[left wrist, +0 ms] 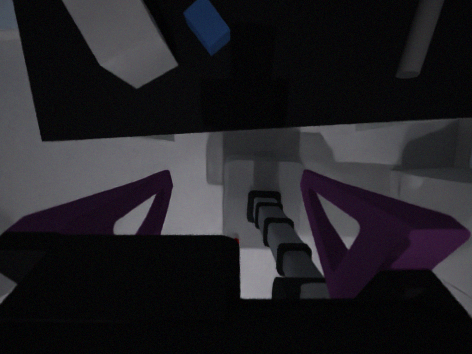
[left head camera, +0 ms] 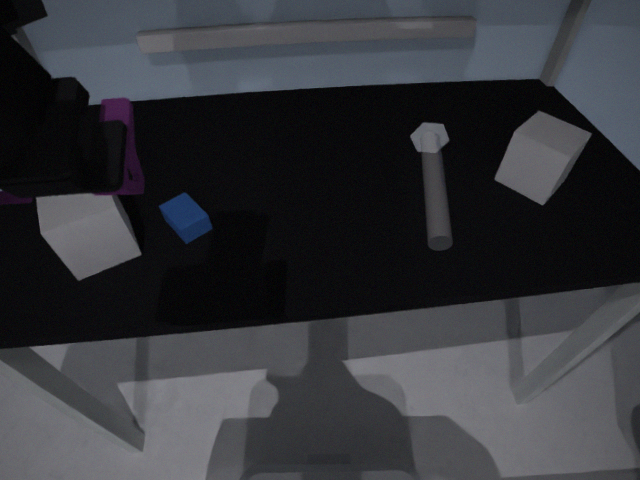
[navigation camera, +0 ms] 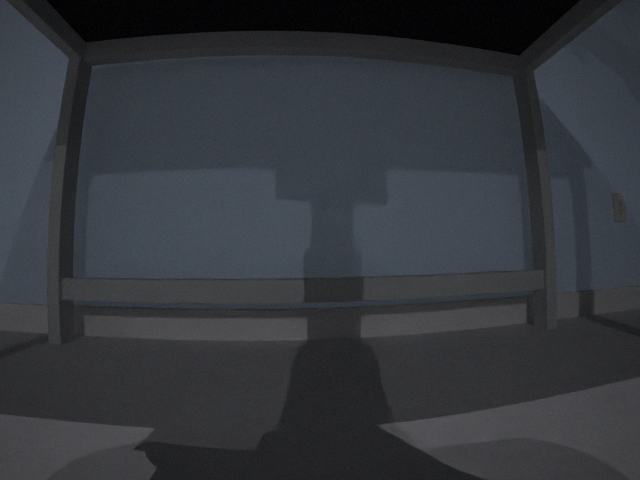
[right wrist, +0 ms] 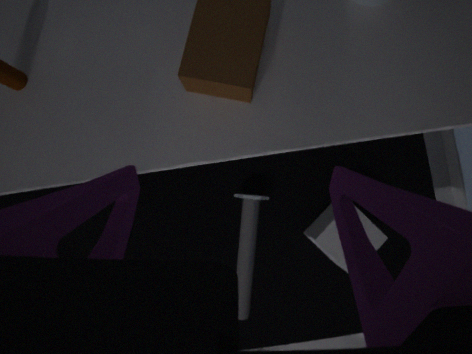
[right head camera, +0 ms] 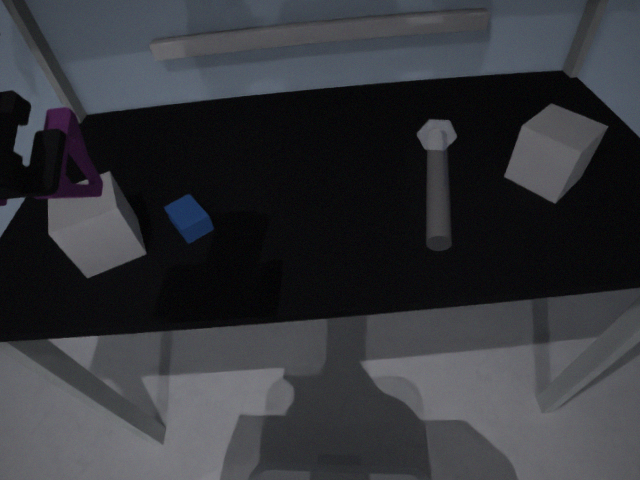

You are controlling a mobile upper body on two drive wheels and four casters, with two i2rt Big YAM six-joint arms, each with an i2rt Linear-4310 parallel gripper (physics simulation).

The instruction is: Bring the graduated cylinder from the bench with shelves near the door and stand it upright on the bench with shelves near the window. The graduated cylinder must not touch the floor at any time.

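Places are measured from the left arm's base along level axes (x ahead, y left, z up), in centimetres.
Pixels of known places: left gripper, between the fingertips: [left wrist: 236, 177] [left head camera: 86, 190] [right head camera: 52, 193]; right gripper, between the fingertips: [right wrist: 234, 176].
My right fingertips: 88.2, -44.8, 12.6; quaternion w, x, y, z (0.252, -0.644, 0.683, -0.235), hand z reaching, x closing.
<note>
Ahead of a thing's pixels: the offset from my right fingertips to its top centre, as dx, dy, dz. "pt": to the spot under its first point. Level surfaces: height alone.
A grey graduated cylinder {pt -22.2, +1.4, -57.2} [left head camera: 436, 196] [right head camera: 438, 196] [left wrist: 422, 35] [right wrist: 247, 240] with a pale six-sided foot lies on its side on the black bench top {dz -62.2} [left head camera: 330, 206] [right head camera: 320, 206] [left wrist: 340, 85] [right wrist: 190, 215]. Its foot points to the back and its open end to the front edge. My left gripper [left head camera: 67, 195] [right head camera: 36, 196] [left wrist: 236, 177] is open and empty, above the left part of the bench in the head views. My right gripper [right wrist: 234, 176] is open and empty; the cylinder shows between and beyond its fingers, apart from them. Whether this bench is near door or window cannot be told.
White blocks {-29.8, +66.9, -49.2} [left head camera: 87, 235] {-11.3, -24.2, -49.2} [left head camera: 542, 155] [right head camera: 95, 232] [right head camera: 555, 152] stand left and right, and a blue block {-24.1, +51.3, -58.2} [left head camera: 185, 217] [right head camera: 188, 218] is near the left one. A pale shelf {dz -16.5} [right wrist: 100, 125] with an orange-brown block {pt +14.3, +0.9, -12.5} [right wrist: 225, 45] overhangs the bench. Bench legs [navigation camera: 537, 206] [navigation camera: 64, 206] stand either side.
</note>
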